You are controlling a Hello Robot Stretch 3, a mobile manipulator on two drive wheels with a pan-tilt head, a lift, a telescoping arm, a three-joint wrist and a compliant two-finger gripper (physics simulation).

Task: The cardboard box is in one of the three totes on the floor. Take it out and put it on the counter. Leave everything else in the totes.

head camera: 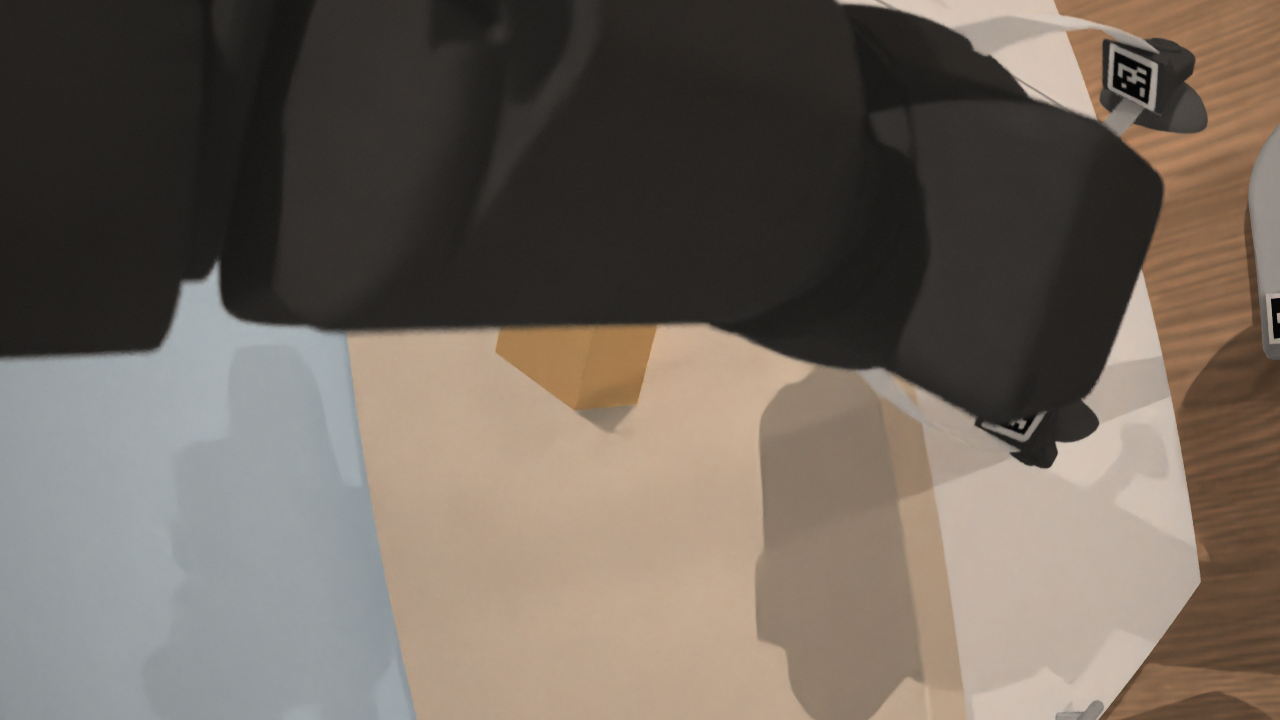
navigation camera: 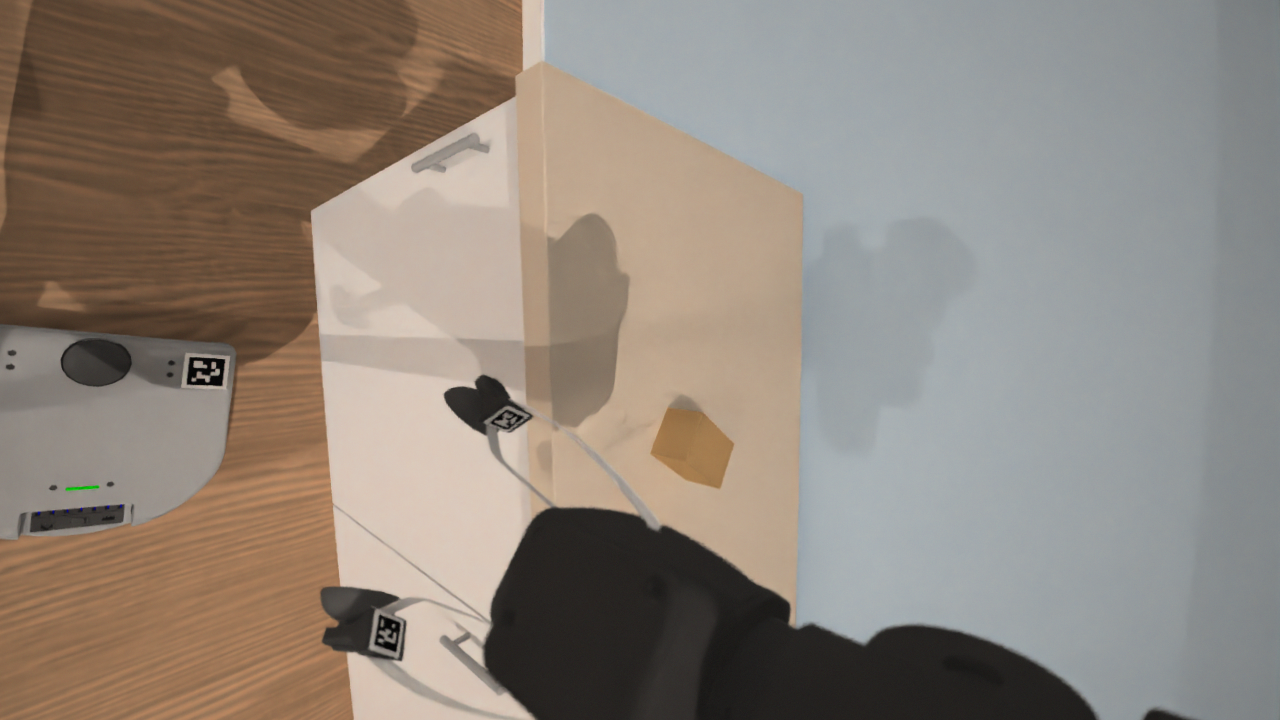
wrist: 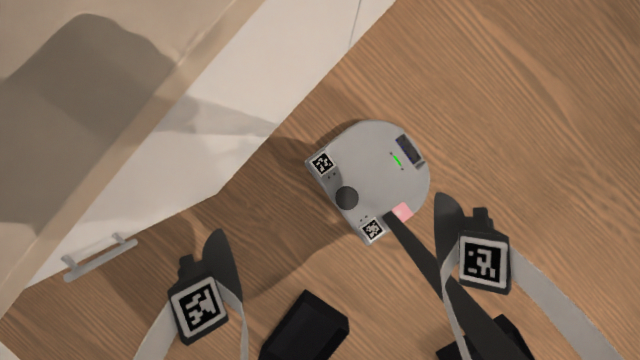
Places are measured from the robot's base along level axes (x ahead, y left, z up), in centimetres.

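Pixels of known places: gripper, between the fingertips: (navigation camera: 408, 491); robot's base, origin of its link: (navigation camera: 98, 359).
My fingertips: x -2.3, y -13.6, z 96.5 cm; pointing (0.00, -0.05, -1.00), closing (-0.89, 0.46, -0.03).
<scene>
For each thing: its top centre in the pictures, then the offset to it from my fingertips. "spot": a spot on its surface instead. Level surfaces: height alone.
- cardboard box, centre of its top: (head camera: 542, 335) (navigation camera: 711, 452) dz -0.5, dx +0.1, dy -35.4 cm
- tan counter, height of its surface: dz -5.5 cm
- protruding handle, a spot on its surface: (navigation camera: 447, 154) spot: dz -20.9, dx +30.0, dy -9.8 cm
The cardboard box (head camera: 581, 367) (navigation camera: 691, 447) is an orange-brown block resting on the tan counter (head camera: 537, 555) (navigation camera: 698, 223) (wrist: 165, 20). The arm hides part of it in the head view, and it does not show in the wrist view. My gripper (head camera: 1100, 259) (navigation camera: 413, 510) (wrist: 332, 236) is open and empty, its fingers wide apart. It is apart from the box, above the counter's front side and the floor, with the fingers pointing away from the blue wall. The totes do not show in these views.
The white cabinet front (head camera: 1056, 555) (navigation camera: 402, 456) (wrist: 240, 75) is below the counter's front edge, with a protruding handle (navigation camera: 447, 154) (wrist: 102, 260). My grey base (navigation camera: 116, 438) (wrist: 380, 165) stands on the wooden floor before it. The blue wall (head camera: 71, 537) (navigation camera: 1029, 134) borders the counter's back.
</scene>
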